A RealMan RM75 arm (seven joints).
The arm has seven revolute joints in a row. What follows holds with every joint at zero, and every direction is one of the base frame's.
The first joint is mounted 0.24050 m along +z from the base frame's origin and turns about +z.
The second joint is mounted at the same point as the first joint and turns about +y.
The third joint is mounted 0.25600 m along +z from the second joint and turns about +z.
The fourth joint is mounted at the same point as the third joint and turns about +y.
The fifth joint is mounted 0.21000 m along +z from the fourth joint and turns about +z.
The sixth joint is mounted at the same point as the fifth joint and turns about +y.
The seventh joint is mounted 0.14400 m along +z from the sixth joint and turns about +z.
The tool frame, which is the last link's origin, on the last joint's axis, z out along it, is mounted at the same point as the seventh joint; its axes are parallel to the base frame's.
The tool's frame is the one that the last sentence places.
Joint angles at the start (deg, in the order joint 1, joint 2, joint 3, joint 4, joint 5, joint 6, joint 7):
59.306, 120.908, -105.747, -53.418, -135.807, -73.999, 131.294
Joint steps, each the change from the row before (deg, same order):
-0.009, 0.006, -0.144, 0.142, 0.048, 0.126, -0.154
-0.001, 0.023, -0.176, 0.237, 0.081, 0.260, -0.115
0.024, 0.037, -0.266, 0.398, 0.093, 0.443, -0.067
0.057, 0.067, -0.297, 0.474, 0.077, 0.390, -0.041
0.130, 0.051, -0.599, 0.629, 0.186, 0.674, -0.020
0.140, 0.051, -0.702, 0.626, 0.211, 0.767, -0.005
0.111, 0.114, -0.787, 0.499, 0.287, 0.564, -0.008
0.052, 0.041, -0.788, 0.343, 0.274, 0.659, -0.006
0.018, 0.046, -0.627, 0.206, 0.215, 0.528, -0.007
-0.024, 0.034, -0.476, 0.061, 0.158, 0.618, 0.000
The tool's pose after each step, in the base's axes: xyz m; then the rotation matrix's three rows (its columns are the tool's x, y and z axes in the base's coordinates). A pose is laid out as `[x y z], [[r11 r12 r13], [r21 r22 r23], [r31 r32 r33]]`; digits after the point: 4 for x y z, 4 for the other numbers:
[0.0840 0.3555 -0.1214], [[0.8799 0.0466 0.4729], [0.0092 -0.9967 0.0811], [0.4751 -0.0670 -0.8774]]
[0.0847 0.3554 -0.1222], [[0.8796 0.0477 0.4732], [0.0103 -0.9966 0.0812], [0.4755 -0.0665 -0.8772]]
[0.0859 0.3555 -0.1233], [[0.8793 0.0481 0.4739], [0.0103 -0.9966 0.0822], [0.4762 -0.0674 -0.8767]]
[0.0873 0.3554 -0.1247], [[0.8781 0.0479 0.4762], [0.0099 -0.9966 0.0820], [0.4785 -0.0673 -0.8755]]
[0.0889 0.3553 -0.1267], [[0.8764 0.0502 0.4790], [0.0114 -0.9964 0.0834], [0.4815 -0.0676 -0.8739]]
[0.0904 0.3552 -0.1289], [[0.8747 0.0539 0.4816], [0.0141 -0.9962 0.0858], [0.4844 -0.0683 -0.8722]]
[0.0917 0.3540 -0.1315], [[0.8727 0.0576 0.4848], [0.0188 -0.9963 0.0844], [0.4879 -0.0646 -0.8705]]
[0.0927 0.3532 -0.1337], [[0.8715 0.0631 0.4863], [0.0242 -0.9960 0.0860], [0.4897 -0.0632 -0.8696]]
[0.0933 0.3525 -0.1354], [[0.8709 0.0681 0.4866], [0.0290 -0.9958 0.0874], [0.4905 -0.0620 -0.8692]]
[0.0932 0.3522 -0.1369], [[0.8721 0.0738 0.4837], [0.0335 -0.9952 0.0915], [0.4881 -0.0636 -0.8704]]

